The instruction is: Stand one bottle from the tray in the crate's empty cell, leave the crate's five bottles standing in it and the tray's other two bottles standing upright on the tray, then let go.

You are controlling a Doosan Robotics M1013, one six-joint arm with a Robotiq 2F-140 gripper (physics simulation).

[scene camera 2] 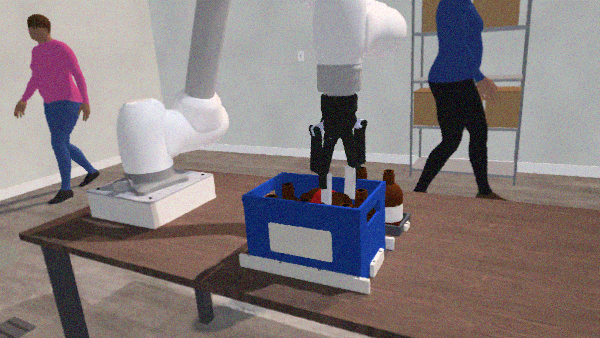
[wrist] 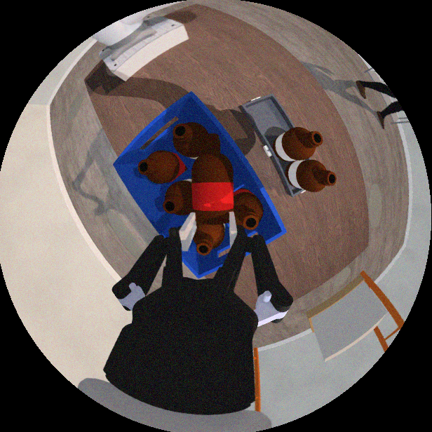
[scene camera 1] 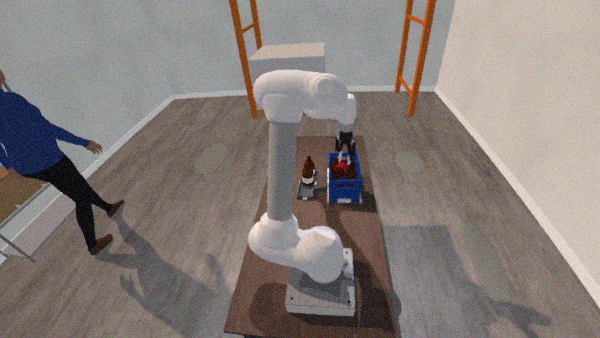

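Seen in the pictures: gripper, between the fingertips: [scene camera 2: 338, 200] [scene camera 1: 344, 162]; arm's base, origin of its link: [scene camera 2: 151, 183] [scene camera 1: 323, 272].
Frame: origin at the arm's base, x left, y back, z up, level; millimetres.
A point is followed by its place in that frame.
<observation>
A brown bottle with a red label [scene camera 1: 342, 168] {x 37, y -658, z 67 mm} [scene camera 2: 317, 197] {x 25, y -672, z 66 mm} [wrist: 212, 196] lies on its side over the bottles in the blue crate [scene camera 1: 336, 191] {x 46, y -521, z -2 mm} [scene camera 2: 345, 240] {x -40, y -787, z 17 mm} [wrist: 131, 154]. My gripper [scene camera 1: 344, 159] {x 34, y -722, z 66 mm} [scene camera 2: 339, 196] {x 34, y -722, z 66 mm} [wrist: 212, 220] is shut on this bottle near its base end, with a pale finger on either side. Around it, the crate's five bottles stand with their mouths up; one bottle [wrist: 160, 167] is at the crate's left in the wrist view. The empty cell is hidden. Two white-labelled bottles [wrist: 299, 144] [wrist: 309, 175] stand upright on the grey tray [scene camera 1: 306, 192] {x 246, y -549, z -83 mm} [wrist: 270, 117].
The crate stands on the brown table [scene camera 1: 365, 280] {x -189, y -54, z -88 mm} [scene camera 2: 475, 260] {x 207, y -971, z -88 mm} [wrist: 320, 215], with white blocks [scene camera 2: 305, 272] {x -71, y -703, z -68 mm} along its foot. The tray is beside the crate. The white robot base [scene camera 1: 320, 300] {x -18, y 124, z 3 mm} [scene camera 2: 150, 200] {x -91, y -144, z -4 mm} [wrist: 150, 50] is on the same table. People are on the floor beyond it.
</observation>
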